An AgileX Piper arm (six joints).
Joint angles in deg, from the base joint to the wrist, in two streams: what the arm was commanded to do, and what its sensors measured. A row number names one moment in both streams.
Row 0, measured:
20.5, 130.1, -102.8, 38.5, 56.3, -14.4
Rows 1 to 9, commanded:
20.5, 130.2, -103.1, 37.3, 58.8, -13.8
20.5, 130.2, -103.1, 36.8, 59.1, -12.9
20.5, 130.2, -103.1, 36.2, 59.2, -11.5
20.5, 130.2, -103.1, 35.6, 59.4, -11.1
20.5, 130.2, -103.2, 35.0, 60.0, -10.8
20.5, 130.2, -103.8, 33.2, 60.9, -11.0
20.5, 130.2, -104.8, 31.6, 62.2, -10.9
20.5, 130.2, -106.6, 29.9, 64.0, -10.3
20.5, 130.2, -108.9, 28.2, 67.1, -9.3
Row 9, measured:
20.5, 130.1, -106.2, 30.5, 63.4, -10.6
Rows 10 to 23, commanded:
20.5, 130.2, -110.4, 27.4, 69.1, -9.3
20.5, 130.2, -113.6, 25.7, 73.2, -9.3
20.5, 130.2, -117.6, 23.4, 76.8, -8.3
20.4, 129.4, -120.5, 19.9, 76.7, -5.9
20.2, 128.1, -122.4, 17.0, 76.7, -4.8
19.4, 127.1, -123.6, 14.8, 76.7, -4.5
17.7, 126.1, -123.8, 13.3, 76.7, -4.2
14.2, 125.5, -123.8, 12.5, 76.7, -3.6
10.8, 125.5, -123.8, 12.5, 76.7, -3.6
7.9, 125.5, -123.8, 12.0, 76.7, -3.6
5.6, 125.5, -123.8, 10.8, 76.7, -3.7
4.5, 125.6, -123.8, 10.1, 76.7, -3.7
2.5, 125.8, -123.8, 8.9, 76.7, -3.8
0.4, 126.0, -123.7, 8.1, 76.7, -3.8
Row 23, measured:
2.8, 125.7, -123.8, 9.2, 69.3, -3.7
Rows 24 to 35, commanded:
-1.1, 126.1, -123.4, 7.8, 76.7, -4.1
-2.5, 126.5, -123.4, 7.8, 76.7, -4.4
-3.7, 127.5, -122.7, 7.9, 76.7, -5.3
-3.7, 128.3, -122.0, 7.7, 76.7, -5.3
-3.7, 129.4, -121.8, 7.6, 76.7, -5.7
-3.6, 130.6, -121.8, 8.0, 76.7, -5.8
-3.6, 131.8, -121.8, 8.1, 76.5, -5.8
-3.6, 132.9, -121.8, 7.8, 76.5, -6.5
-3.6, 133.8, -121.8, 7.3, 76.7, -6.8
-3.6, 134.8, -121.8, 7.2, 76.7, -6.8
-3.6, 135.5, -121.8, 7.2, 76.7, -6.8
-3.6, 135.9, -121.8, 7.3, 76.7, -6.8
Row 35, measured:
-3.6, 135.0, -122.2, 7.5, 69.6, -6.1
